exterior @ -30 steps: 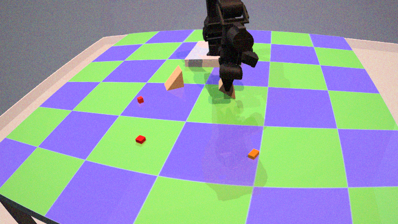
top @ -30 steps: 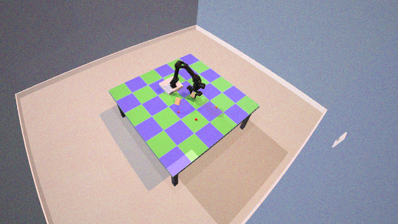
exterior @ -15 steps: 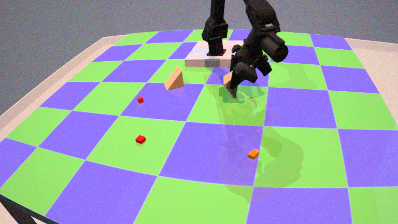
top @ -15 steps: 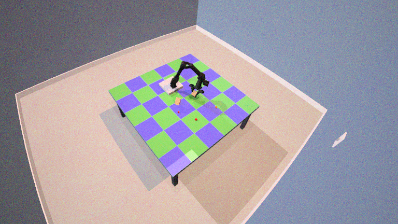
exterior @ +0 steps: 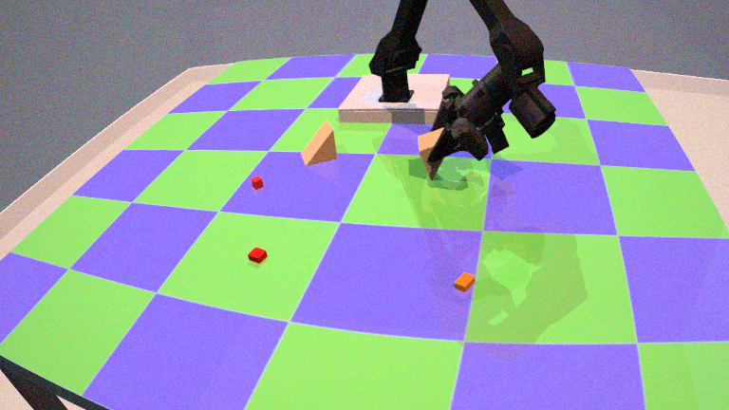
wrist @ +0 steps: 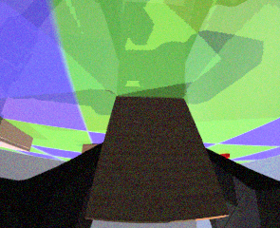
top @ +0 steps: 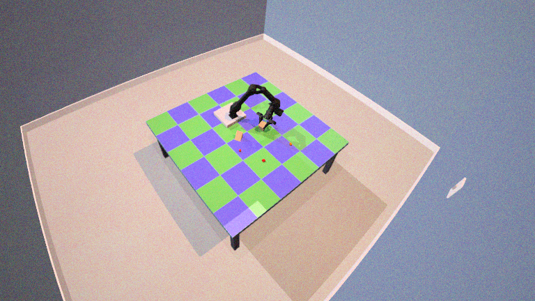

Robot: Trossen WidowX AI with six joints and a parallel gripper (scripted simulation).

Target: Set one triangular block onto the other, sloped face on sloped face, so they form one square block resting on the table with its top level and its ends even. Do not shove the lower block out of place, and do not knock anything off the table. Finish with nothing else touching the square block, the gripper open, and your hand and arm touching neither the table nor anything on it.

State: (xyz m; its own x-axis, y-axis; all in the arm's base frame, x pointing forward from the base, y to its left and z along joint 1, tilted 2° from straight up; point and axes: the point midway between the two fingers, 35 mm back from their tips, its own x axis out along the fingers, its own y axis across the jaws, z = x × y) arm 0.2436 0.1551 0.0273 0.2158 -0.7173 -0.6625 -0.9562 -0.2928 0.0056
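The triangular block is 1 cm above my gripper tip. The rest, counted from my gripper tip: small orange block (27 cm ahead, 11 cm to the left, 3 cm below).
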